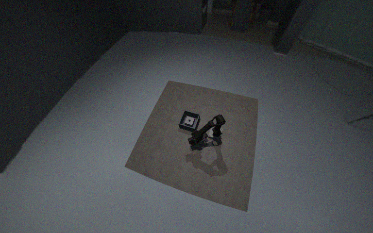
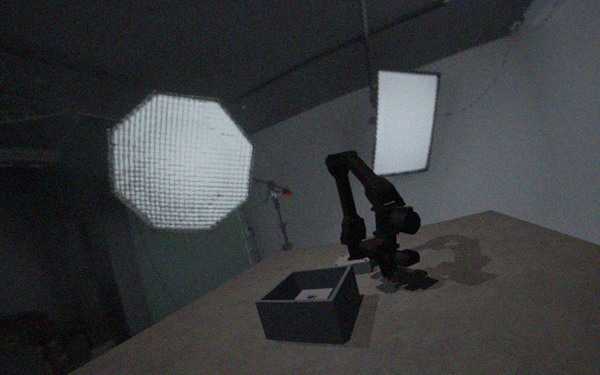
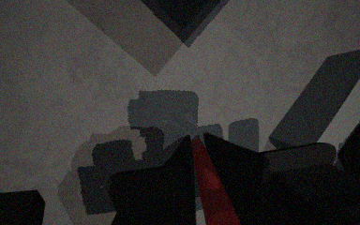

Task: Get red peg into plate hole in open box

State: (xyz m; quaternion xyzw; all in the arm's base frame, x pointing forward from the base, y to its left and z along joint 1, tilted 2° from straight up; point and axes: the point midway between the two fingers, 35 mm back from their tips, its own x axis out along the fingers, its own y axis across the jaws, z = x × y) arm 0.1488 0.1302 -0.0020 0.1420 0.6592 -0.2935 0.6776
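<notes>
The pale plate lies 18 cm ahead of my gripper tip, 15 cm to the right of it and 4 cm above it. Round my gripper tip: red peg 1 cm behind, 1 cm to the left, 3 cm above; then box 18 cm ahead, 15 cm to the right, 2 cm above.
</notes>
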